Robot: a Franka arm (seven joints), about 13 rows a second.
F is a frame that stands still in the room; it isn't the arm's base.
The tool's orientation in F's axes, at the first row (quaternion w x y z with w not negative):
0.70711 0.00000 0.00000 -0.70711
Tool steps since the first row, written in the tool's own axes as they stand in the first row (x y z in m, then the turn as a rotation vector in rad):
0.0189 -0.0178 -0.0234 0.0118 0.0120 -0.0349
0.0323 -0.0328 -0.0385 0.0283 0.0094 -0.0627
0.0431 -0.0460 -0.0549 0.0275 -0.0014 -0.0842
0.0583 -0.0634 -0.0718 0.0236 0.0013 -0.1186
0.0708 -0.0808 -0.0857 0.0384 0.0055 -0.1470
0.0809 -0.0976 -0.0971 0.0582 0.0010 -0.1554
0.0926 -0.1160 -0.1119 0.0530 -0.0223 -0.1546
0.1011 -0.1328 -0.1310 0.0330 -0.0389 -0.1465
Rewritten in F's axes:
-0.0178 -0.0189 -0.0234 0.0120 -0.0118 -0.0349
-0.0328 -0.0323 -0.0385 0.0094 -0.0283 -0.0627
-0.0460 -0.0431 -0.0549 -0.0014 -0.0275 -0.0842
-0.0634 -0.0583 -0.0718 0.0013 -0.0236 -0.1186
-0.0808 -0.0708 -0.0857 0.0055 -0.0384 -0.1470
-0.0976 -0.0809 -0.0971 0.0010 -0.0582 -0.1554
-0.1160 -0.0926 -0.1119 -0.0223 -0.0530 -0.1546
-0.1328 -0.1011 -0.1310 -0.0389 -0.0330 -0.1465

